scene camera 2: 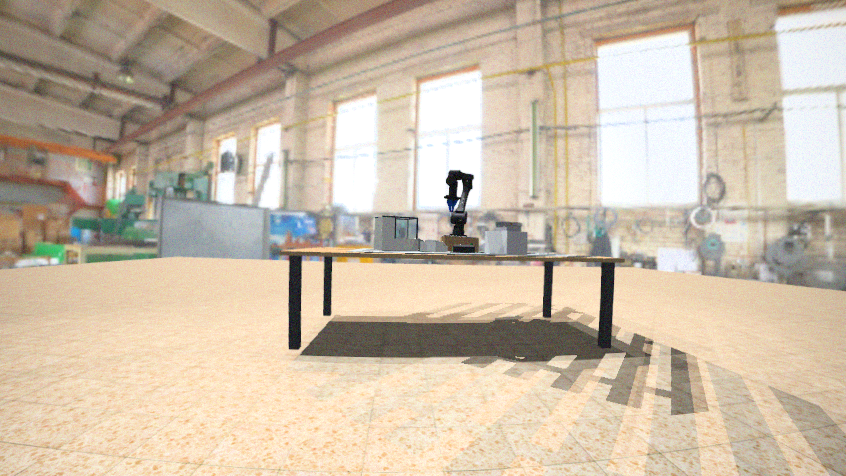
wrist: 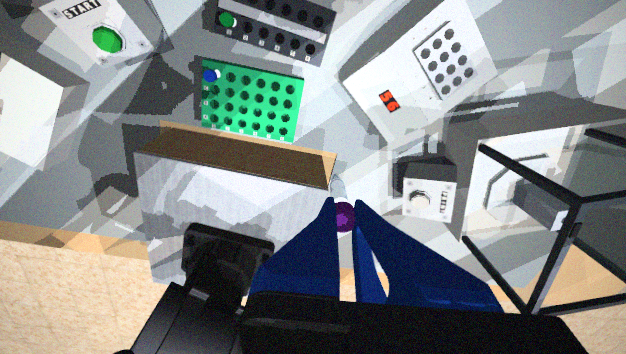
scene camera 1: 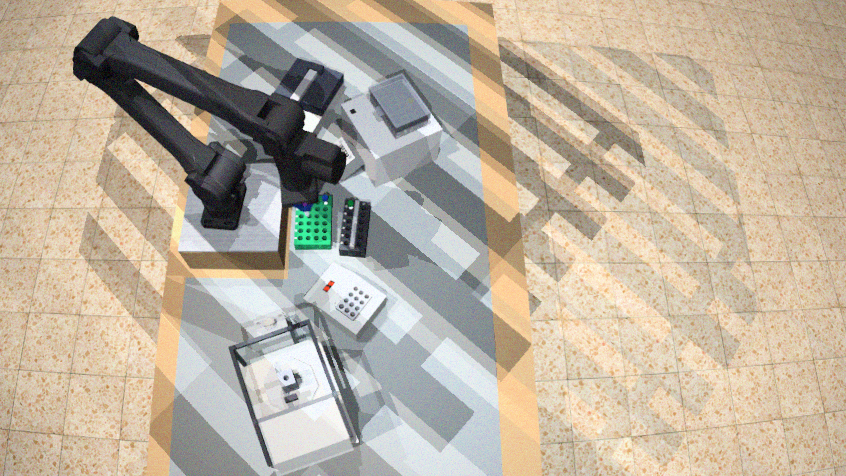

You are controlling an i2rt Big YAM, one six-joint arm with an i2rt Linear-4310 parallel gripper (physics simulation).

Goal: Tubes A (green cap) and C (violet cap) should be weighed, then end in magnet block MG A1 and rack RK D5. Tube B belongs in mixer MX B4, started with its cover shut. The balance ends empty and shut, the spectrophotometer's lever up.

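Pixels of known places: gripper, between the fingertips: (scene camera 2: 451, 211) (wrist: 342, 207) (scene camera 1: 306, 207); arm's base, origin of its link: (scene camera 2: 458, 237) (wrist: 229, 253) (scene camera 1: 224, 206).
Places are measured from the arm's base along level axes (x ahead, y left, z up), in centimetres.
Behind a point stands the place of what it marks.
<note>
My gripper (scene camera 1: 305, 206) {x 21.9, y -6.5, z 15.8 cm} (scene camera 2: 451, 206) {x 21.9, y -6.5, z 15.8 cm} (wrist: 342, 207) {x 21.9, y -6.5, z 15.8 cm} is shut on tube C, whose violet cap (scene camera 1: 305, 204) {x 21.8, y -6.3, z 16.8 cm} (wrist: 344, 218) {x 21.9, y -6.5, z 16.8 cm} shows between the blue fingertips. It is held high above the table, near the arm's base. Tube A, with its green cap (scene camera 1: 350, 203) {x 28.6, y 6.0, z -4.3 cm} (wrist: 226, 19) {x 28.7, y 6.2, z -4.3 cm}, stands in an end hole of the black magnet block (scene camera 1: 354, 227) {x 30.2, y 0.3, z -5.1 cm} (wrist: 300, 29) {x 30.3, y -1.6, z -5.1 cm}. Tube B, with its blue cap (scene camera 1: 325, 197) {x 22.5, y 7.1, z -4.5 cm} (wrist: 210, 75) {x 22.5, y 7.0, z -4.5 cm}, stands in a corner hole of the green rack (scene camera 1: 313, 246) {x 21.0, y -4.2, z -8.1 cm} (wrist: 297, 100) {x 22.4, y -3.6, z -6.9 cm}. The glass-walled balance (scene camera 1: 304, 435) {x 26.8, y -49.8, z 10.9 cm} (wrist: 555, 256) {x 19.5, y -30.5, z 11.2 cm} has an empty holder (scene camera 1: 286, 377) {x 20.9, y -37.9, z 2.9 cm}; its door state is unclear.
A white device (scene camera 1: 319, 296) {x 24.4, y -17.3, z -5.1 cm} (wrist: 370, 85) {x 27.2, y -11.7, z -5.4 cm} with a red display and several holes stands between magnet block and balance. A dark-lidded device (scene camera 1: 328, 88) {x 18.7, y 37.9, z -1.9 cm} and a grey-topped box (scene camera 1: 402, 103) {x 38.4, y 26.5, z 9.0 cm} stand at the back. A START panel (wrist: 77, 30) {x 23.2, y 20.3, z -2.9 cm} has a green button. The arm's base block (wrist: 185, 195) {x 8.2, y 6.8, z -0.1 cm} adjoins the rack.
</note>
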